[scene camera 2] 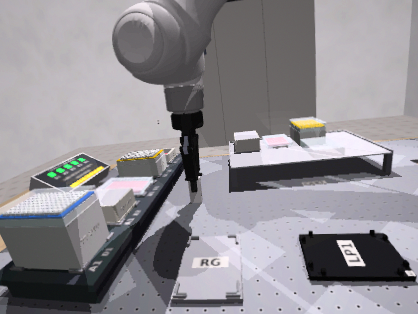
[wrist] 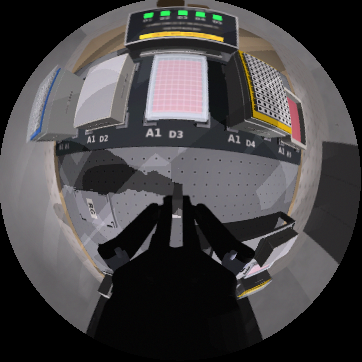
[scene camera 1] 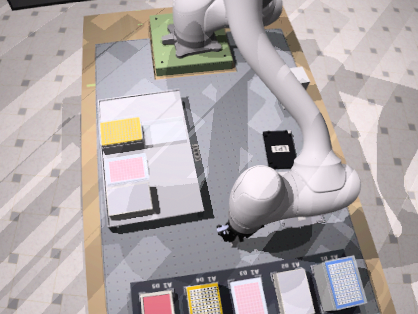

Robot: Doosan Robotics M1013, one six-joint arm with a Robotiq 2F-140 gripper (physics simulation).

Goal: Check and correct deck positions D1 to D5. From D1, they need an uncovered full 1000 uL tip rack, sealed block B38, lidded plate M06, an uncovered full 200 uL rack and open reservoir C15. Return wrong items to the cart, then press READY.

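Where they show: gripper, fingertip midpoint: (scene camera 2: 196, 201) (wrist: 177, 190) (scene camera 1: 232, 242); arm's base, origin of the base link: (scene camera 1: 193, 38).
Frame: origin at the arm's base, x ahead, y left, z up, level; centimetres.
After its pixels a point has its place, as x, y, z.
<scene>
My gripper (scene camera 1: 225, 232) (scene camera 2: 194, 190) (wrist: 177, 190) @[80.3, -8.9, -3.8] is shut and empty, above the table in front of the deck row. At D1 stands a blue-rimmed tip rack (scene camera 1: 345, 282) @[101.8, 13.9, 11.4] (scene camera 2: 50, 206) @[98.6, 17.4, 11.4] (wrist: 50, 106) @[99.3, 10.1, 9.1]; at D2 a pale block (scene camera 1: 295, 292) @[100.0, 1.9, 5.3] (scene camera 2: 120, 206) @[94.3, 4.8, 4.0] (wrist: 104, 90) @[98.3, -0.1, 5.3]; at D3 a pink plate (scene camera 1: 248, 298) @[97.7, -10.5, 3.0] (scene camera 2: 129, 186) @[96.9, -8.1, 2.9] (wrist: 177, 87) @[97.2, -10.2, 3.0], seemingly lidded. At D4 stands a yellow-rimmed rack (scene camera 1: 204, 299) @[94.8, -22.4, 7.5] (scene camera 2: 141, 164) @[96.0, -18.3, 5.4] (wrist: 267, 90) @[95.8, -21.5, 7.5] with tips showing, and at D5 a red-filled reservoir (scene camera 1: 157, 304) @[92.6, -34.6, 2.6] (wrist: 295, 119) @[95.7, -36.8, 2.6]. The panel (scene camera 2: 70, 170) @[113.2, -10.8, 8.3] (wrist: 181, 30) @[109.8, -11.8, 6.2] shows several green lamps and a yellow bar; its writing is unreadable.
The cart (scene camera 1: 175, 187) @[60.8, -21.8, 2.1] (scene camera 2: 355, 145) @[30.4, -21.8, 2.1] carries a yellow rack (scene camera 1: 121, 131) (scene camera 2: 307, 132), a pink plate (scene camera 1: 126, 169) @[52.1, -35.0, 3.8] (scene camera 2: 276, 141) @[52.6, -31.5, 3.8], a pale block (scene camera 1: 129, 200) @[63.1, -35.8, 6.3] (scene camera 2: 247, 143) @[62.9, -29.6, 4.8] and a flat clear item (scene camera 1: 168, 131) @[42.6, -19.7, 4.6]. Black holder LP1 (scene camera 1: 272, 141) @[50.7, 15.1, -2.9] (scene camera 2: 327, 262) @[58.5, 18.3, -2.9] and grey holder RG (scene camera 2: 210, 282) @[76.7, 19.4, -3.1] (wrist: 102, 205) @[77.8, 10.1, -3.1] lie on the table.
</scene>
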